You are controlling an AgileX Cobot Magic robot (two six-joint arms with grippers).
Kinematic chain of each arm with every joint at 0, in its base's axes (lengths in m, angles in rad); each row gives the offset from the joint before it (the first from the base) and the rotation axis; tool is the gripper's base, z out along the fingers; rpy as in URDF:
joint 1: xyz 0 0 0.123 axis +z
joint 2: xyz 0 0 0 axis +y
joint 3: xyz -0.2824 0 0.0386 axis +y
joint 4: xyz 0.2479 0 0.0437 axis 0.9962 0 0.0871
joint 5: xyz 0 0 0 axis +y
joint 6: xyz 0.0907 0 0.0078 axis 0.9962 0 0.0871
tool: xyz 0 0 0 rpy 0 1.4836 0
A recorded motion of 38 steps. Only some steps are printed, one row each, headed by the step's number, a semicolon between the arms.
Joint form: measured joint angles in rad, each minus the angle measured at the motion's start. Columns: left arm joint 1, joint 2, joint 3, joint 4, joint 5, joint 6; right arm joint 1, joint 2, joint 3, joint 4, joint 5, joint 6.
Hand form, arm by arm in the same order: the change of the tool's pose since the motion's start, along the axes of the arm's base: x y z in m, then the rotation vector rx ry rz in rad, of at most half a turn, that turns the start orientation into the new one. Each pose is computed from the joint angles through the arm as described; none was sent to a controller.
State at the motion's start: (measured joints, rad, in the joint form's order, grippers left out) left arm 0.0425 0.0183 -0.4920 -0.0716 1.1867 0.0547; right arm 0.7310 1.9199 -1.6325 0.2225 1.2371 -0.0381
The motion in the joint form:
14: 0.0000 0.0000 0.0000 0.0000 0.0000 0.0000; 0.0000 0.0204 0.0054 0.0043 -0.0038 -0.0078
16: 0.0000 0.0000 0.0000 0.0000 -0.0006 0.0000; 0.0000 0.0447 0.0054 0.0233 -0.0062 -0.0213
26: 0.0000 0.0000 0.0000 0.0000 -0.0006 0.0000; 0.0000 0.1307 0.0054 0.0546 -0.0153 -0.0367
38: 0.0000 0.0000 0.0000 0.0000 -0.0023 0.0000; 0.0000 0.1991 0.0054 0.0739 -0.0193 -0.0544
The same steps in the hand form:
14: 0.0000 0.0000 0.0000 0.0000 0.0000 0.0000; 0.0016 0.0018 -0.0094 -0.0114 0.0173 0.0058
16: 0.0000 0.0000 0.0000 0.0000 -0.0006 0.0000; 0.0029 0.0052 -0.0187 -0.0115 0.0426 0.0140
26: 0.0000 0.0000 0.0000 0.0000 -0.0006 0.0000; 0.0084 0.0135 -0.0529 -0.0390 0.1164 0.0175
38: 0.0001 0.0000 0.0002 0.0000 -0.0023 0.0001; 0.0113 0.0181 -0.0808 -0.0658 0.1728 0.0260

